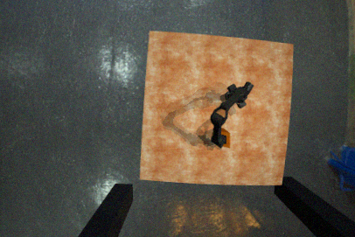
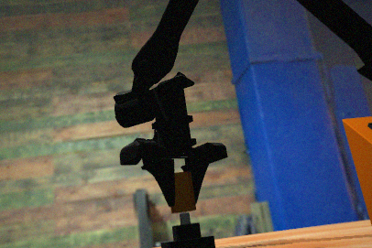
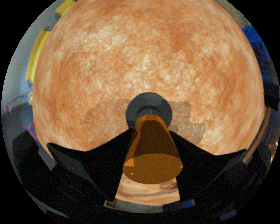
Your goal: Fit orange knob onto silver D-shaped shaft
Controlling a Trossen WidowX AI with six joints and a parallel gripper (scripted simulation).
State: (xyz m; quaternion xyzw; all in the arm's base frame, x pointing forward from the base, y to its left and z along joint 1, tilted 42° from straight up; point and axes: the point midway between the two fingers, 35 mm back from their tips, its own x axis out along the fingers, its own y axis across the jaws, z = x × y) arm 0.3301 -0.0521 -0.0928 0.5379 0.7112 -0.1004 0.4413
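The orange knob is 3 cm above my gripper tip. Round my gripper tip: dark round pedestal (4 cm below).
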